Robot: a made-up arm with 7 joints.
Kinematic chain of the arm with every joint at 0, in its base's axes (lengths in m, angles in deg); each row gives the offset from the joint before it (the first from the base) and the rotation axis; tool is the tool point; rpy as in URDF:
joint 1: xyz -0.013 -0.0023 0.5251 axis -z
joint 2: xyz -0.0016 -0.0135 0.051 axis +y
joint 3: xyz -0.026 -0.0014 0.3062 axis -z
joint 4: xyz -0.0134 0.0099 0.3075 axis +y
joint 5: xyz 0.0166 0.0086 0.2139 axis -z
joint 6: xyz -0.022 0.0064 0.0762 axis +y
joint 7: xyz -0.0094 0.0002 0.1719 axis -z
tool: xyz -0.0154 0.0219 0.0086 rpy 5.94 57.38 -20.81
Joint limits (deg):
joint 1: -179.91..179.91
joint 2: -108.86..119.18
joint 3: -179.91..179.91
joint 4: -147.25..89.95
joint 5: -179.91..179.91
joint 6: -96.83..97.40
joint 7: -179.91..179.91
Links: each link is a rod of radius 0.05 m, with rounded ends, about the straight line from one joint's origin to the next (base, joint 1, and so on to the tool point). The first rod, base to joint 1, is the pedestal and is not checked.
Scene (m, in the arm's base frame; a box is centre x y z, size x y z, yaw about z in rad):
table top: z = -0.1
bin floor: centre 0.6 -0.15 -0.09 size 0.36 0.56 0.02 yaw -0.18
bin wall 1: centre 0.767 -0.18 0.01 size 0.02 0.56 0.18 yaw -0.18
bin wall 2: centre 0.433 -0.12 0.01 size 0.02 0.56 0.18 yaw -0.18
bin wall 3: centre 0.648 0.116 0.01 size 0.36 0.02 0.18 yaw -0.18
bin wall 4: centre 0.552 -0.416 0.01 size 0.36 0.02 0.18 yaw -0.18
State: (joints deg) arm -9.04 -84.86 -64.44 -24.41 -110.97 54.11 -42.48
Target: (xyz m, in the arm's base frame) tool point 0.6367 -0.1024 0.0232
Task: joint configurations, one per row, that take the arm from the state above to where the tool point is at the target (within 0.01 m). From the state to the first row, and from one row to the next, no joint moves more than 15 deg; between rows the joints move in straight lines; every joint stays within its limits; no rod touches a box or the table.
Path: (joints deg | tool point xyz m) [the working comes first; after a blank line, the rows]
Joints at the target: -140.45 -108.86 -57.30 -72.51 -116.85 48.01 -40.82
Straight joint move there: touches bin wall 4.

1: -23.23 -86.00 -64.48 -31.66 -112.12 53.97 -42.14 | -0.8260 -0.5767 0.4046
2: -37.41 -87.13 -64.52 -38.90 -113.27 53.82 -41.81 | -0.6063 -0.7666 0.3666
3: -51.60 -88.27 -64.56 -46.15 -114.42 53.68 -41.47 | -0.3455 -0.8755 0.3320
4: -65.79 -89.41 -64.60 -53.40 -115.57 53.54 -41.13 | -0.0733 -0.8969 0.3014
5: -79.98 -90.54 -64.64 -60.64 -116.72 53.39 -40.80 | 0.1815 -0.8346 0.2757
6: -94.16 -91.68 -64.69 -67.89 -117.87 53.25 -40.46 | 0.3938 -0.7019 0.2550
7: -108.35 -92.82 -64.73 -75.14 -119.03 53.10 -40.13 | 0.5454 -0.5190 0.2396
8: -122.54 -93.95 -64.77 -82.39 -120.18 52.96 -39.79 | 0.6265 -0.3107 0.2297
9: -136.72 -95.09 -64.81 -89.63 -121.33 52.82 -39.45 | 0.6367 -0.1024 0.2251
10: -138.59 -101.98 -61.06 -81.07 -119.09 50.41 -40.14 | 0.6455 -0.1028 0.1252
11: -140.45 -108.86 -57.30 -72.51 -116.85 48.01 -40.82 | 0.6367 -0.1025 0.0232

